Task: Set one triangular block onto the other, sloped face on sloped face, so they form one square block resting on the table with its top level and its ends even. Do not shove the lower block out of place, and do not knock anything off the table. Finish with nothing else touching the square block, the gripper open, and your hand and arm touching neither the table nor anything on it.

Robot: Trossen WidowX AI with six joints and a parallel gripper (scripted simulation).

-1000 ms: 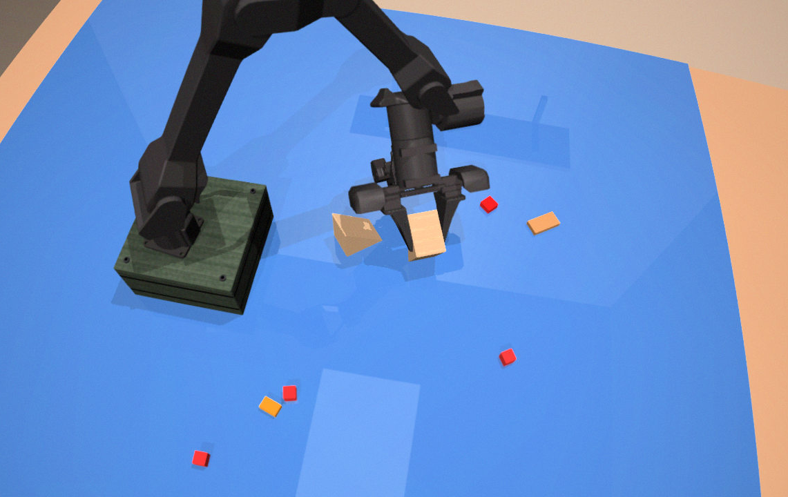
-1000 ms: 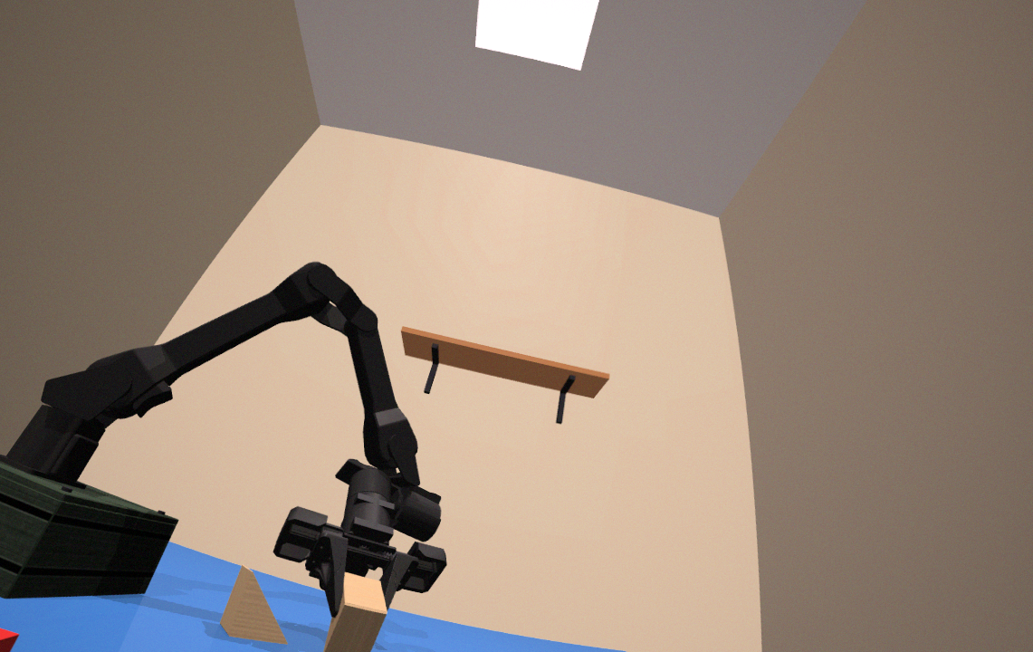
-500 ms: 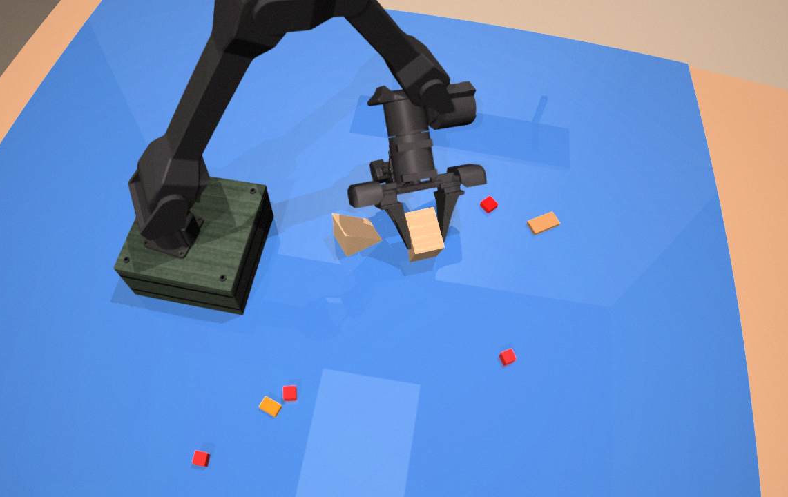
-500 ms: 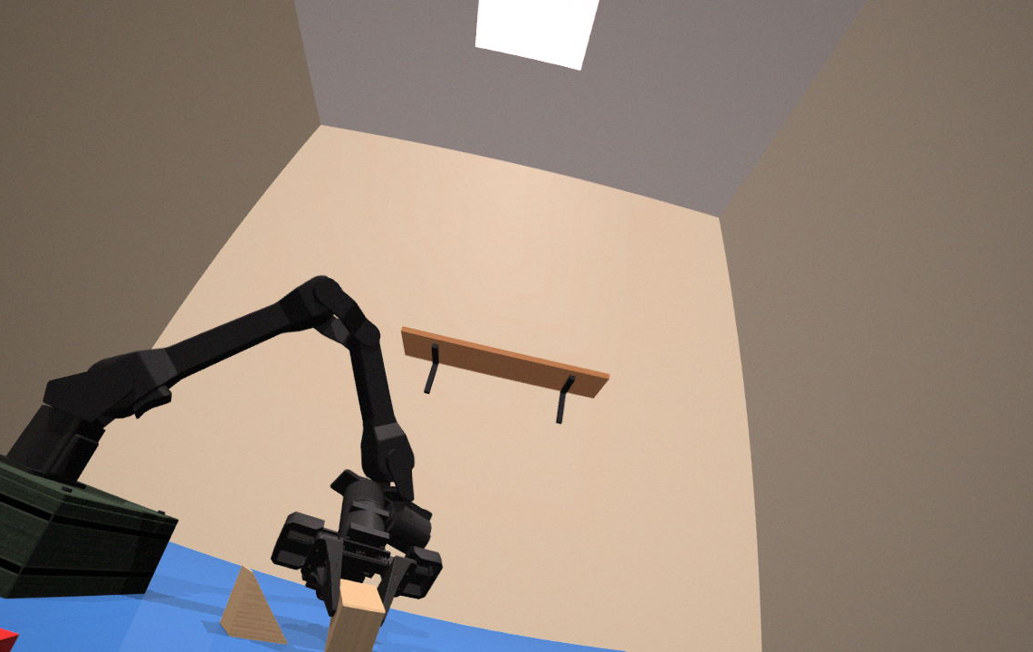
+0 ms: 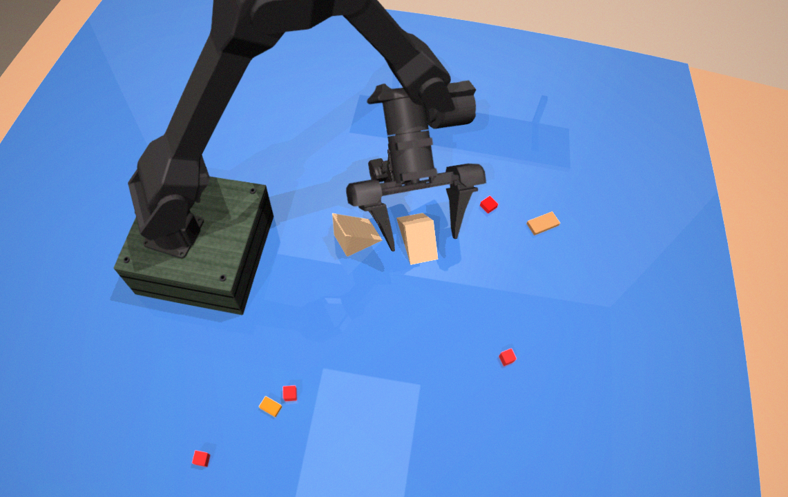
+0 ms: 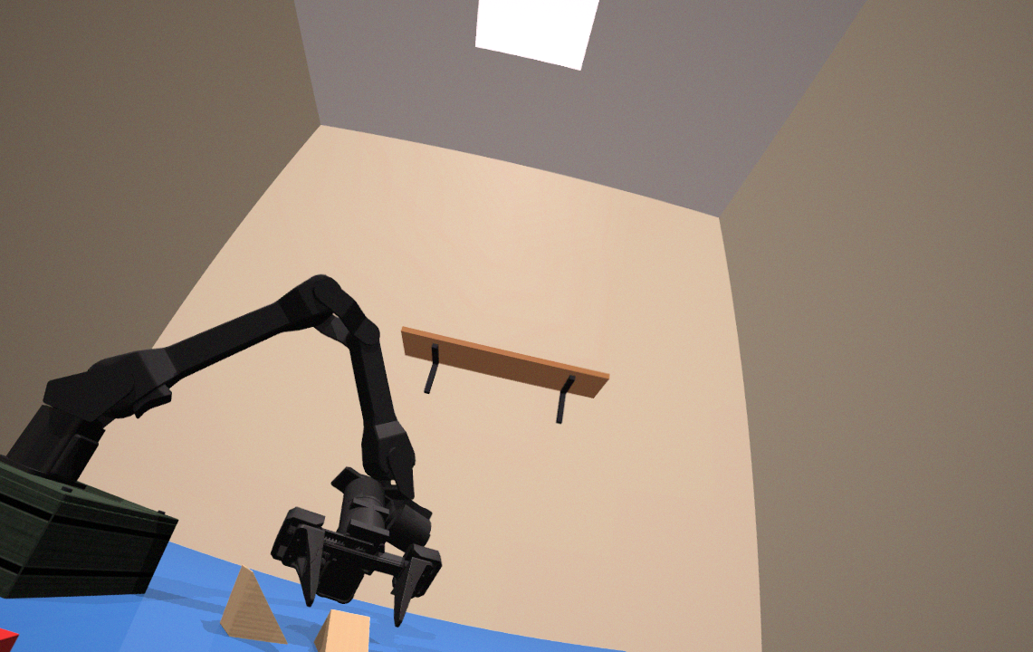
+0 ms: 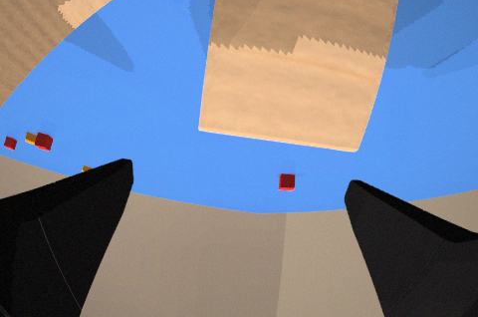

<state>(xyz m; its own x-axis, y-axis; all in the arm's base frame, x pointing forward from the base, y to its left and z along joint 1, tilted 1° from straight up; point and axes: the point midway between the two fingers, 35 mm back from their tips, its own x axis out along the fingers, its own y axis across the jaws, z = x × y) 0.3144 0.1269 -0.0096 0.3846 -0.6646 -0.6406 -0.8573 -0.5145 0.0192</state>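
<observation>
The tan triangular block is 11 cm behind my gripper tip and 3 cm below it.
</observation>
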